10 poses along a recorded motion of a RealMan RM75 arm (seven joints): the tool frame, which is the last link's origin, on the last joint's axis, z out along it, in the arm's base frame.
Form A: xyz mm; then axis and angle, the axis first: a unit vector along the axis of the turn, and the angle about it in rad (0 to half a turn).
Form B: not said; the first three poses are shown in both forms.
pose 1, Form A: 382 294 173 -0.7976 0.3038 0.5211 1.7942
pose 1, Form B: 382 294 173 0.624 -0.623 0.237 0.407
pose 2, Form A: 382 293 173 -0.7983 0.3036 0.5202 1.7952
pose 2, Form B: 382 293 173 0.623 -0.624 0.237 0.407
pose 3, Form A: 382 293 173 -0.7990 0.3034 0.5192 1.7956
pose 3, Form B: 382 293 173 0.623 -0.625 0.237 0.406
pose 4, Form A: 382 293 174 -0.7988 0.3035 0.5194 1.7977
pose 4, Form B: 382 293 174 0.623 -0.625 0.238 0.406
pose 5, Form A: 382 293 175 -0.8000 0.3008 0.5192 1.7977
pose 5, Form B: 382 293 175 0.623 -0.626 0.235 0.406
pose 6, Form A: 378 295 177 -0.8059 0.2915 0.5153 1.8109
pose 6, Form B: 378 295 177 0.617 -0.634 0.229 0.405
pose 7, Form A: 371 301 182 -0.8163 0.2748 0.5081 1.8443
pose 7, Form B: 371 301 182 0.604 -0.651 0.219 0.405
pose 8, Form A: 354 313 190 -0.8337 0.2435 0.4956 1.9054
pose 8, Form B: 354 313 190 0.579 -0.679 0.198 0.404
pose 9, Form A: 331 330 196 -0.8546 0.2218 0.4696 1.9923
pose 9, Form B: 331 330 196 0.544 -0.717 0.186 0.394
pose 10, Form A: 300 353 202 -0.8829 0.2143 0.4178 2.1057
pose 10, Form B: 300 353 202 0.495 -0.767 0.186 0.363
